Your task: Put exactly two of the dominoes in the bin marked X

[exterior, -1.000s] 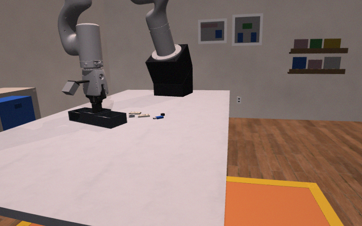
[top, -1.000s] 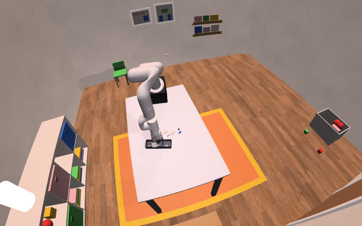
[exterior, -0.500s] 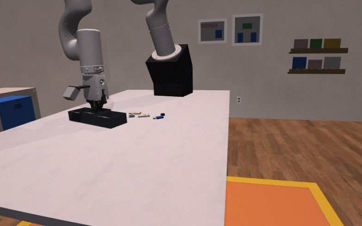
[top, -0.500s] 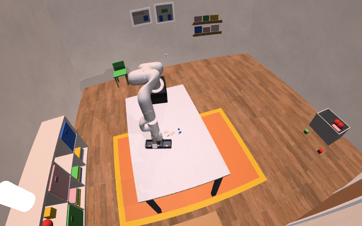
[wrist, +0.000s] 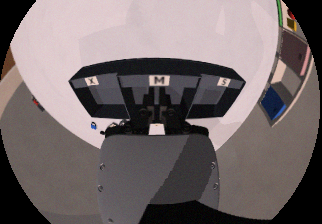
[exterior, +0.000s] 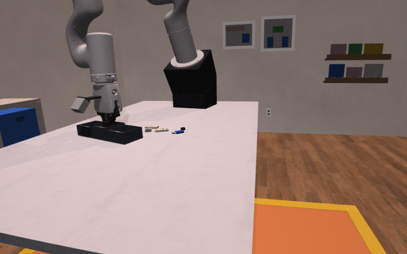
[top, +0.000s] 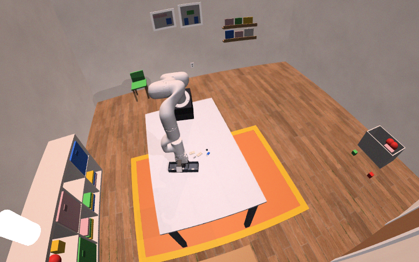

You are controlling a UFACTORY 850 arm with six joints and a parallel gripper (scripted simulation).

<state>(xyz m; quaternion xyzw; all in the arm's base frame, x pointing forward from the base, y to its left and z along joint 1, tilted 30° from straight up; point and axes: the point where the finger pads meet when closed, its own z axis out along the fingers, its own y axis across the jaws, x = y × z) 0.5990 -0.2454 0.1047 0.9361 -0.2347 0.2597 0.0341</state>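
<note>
Right now my hand is 10 mm to the left of the black bin tray and 10 mm above it. Round my hand: blue USB stick: 10 mm behind, 240 mm to the left, 30 mm below; small grey piece: 50 mm behind, 130 mm to the left, 30 mm below; small black piece: 60 mm behind, 260 mm to the left, 30 mm below.
</note>
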